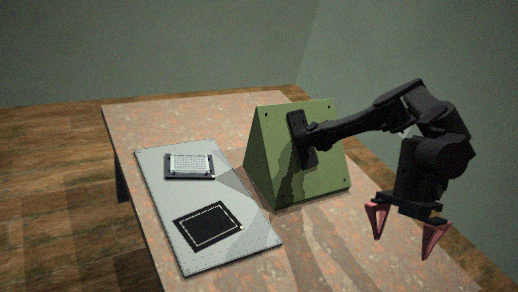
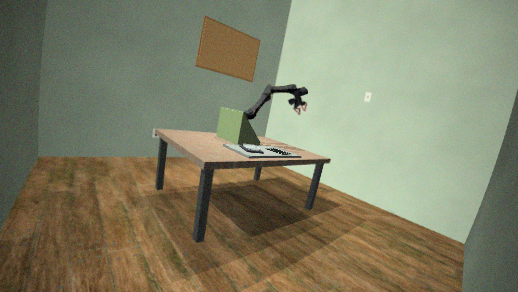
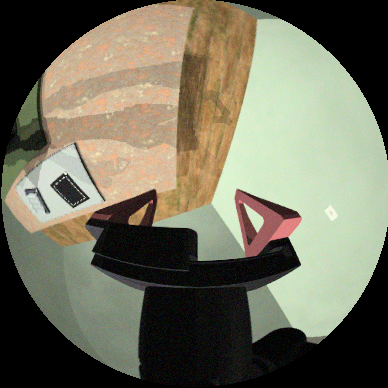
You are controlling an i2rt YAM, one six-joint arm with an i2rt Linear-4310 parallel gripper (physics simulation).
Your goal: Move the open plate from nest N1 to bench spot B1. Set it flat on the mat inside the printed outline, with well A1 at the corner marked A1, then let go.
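Where they show: gripper, fingertip midpoint: (image 1: 399,249) (image 2: 302,113) (image 3: 195,192); arm's base at its link origin: (image 1: 301,139) (image 2: 239,121).
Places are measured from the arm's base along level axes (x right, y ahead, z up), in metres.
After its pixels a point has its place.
Note:
The white gridded plate (image 1: 190,163) {x 0.134, y 0.341, z -0.125 m} (image 3: 35,202) {x 0.127, y 0.331, z -0.130 m} sits in the dark nest (image 1: 189,176) {x 0.091, y 0.362, z -0.141 m} at the far end of the pale board. The black mat (image 1: 209,226) {x -0.114, y 0.388, z -0.150 m} (image 3: 70,189) {x -0.124, y 0.380, z -0.150 m} with a thin light printed outline lies on the nearer part of the board, a small white mark at one corner. The plate's well A1 is too small to make out. My gripper (image 1: 401,250) {x -0.527, y 0.240, z 0.175 m} (image 2: 300,110) {x -0.527, y 0.240, z 0.175 m} (image 3: 195,192) {x -0.527, y 0.240, z 0.175 m} is open and empty, high up and well to the right of the board, far from plate and mat.
The pale perforated board (image 1: 155,175) {x 0.143, y 0.457, z -0.152 m} (image 2: 265,155) {x 0.130, y 0.469, z -0.155 m} (image 3: 95,186) {x -0.238, y 0.422, z -0.159 m} lies on the speckled table (image 1: 200,117) {x 0.435, y 0.160, z -0.165 m} (image 2: 187,142) {x 0.510, y 0.110, z -0.165 m} (image 3: 115,50) {x -0.432, y -0.041, z -0.165 m}. The green wedge-shaped stand (image 1: 320,175) {x -0.100, y -0.040, z -0.095 m} (image 2: 230,125) {x 0.097, y 0.009, z -0.038 m} (image 3: 27,107) carries the arm and rises beside the board.

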